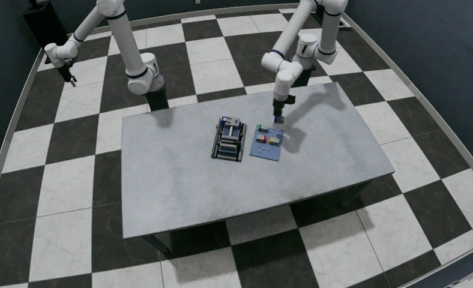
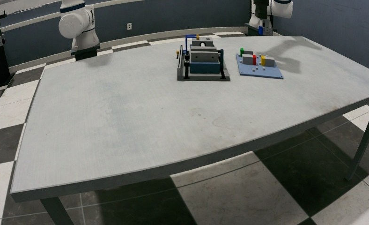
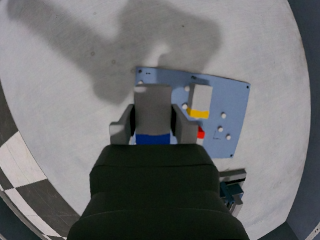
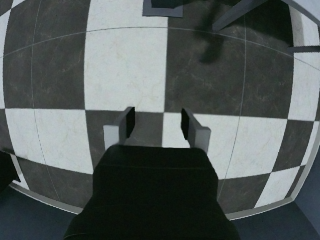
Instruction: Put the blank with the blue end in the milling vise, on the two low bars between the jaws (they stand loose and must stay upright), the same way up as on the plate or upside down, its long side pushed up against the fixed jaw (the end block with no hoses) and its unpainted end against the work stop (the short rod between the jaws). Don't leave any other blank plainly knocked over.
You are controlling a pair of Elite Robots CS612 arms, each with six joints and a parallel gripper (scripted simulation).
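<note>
My left hand is 9 cm short of the fixed jaw, 36 cm to the left of it and 9 cm above it. From my left hand the other things lie so: green-ended blank: 4 cm behind, 8 cm to the right, 14 cm below; then yellow-ended blank: 8 cm ahead, 4 cm to the right, 14 cm below; then blue-ended blank: 2 cm below.
</note>
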